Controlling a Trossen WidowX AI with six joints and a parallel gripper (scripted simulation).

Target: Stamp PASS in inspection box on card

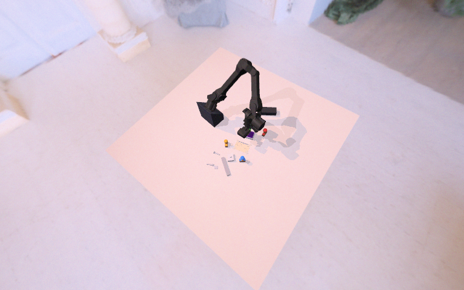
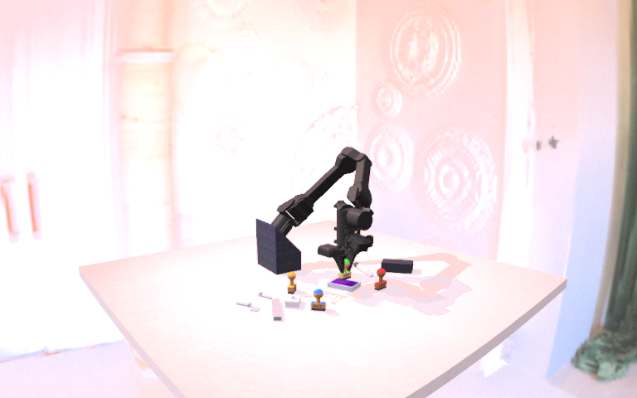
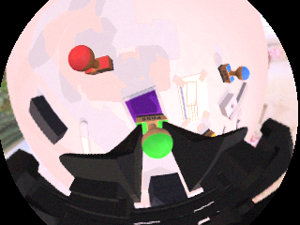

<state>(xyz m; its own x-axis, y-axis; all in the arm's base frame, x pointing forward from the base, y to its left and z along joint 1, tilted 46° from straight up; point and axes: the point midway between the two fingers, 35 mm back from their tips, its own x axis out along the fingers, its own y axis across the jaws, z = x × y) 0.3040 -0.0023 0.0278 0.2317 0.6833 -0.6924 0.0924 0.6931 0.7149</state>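
The purple ink pad lies 5 cm below my gripper tip. From my gripper tip the other things lie so: green-knobbed stamp (right at my gripper tip); then red-knobbed stamp (9 cm ahead, 6 cm to the left, 3 cm below); then card (1 cm ahead, 10 cm to the right, 5 cm below).
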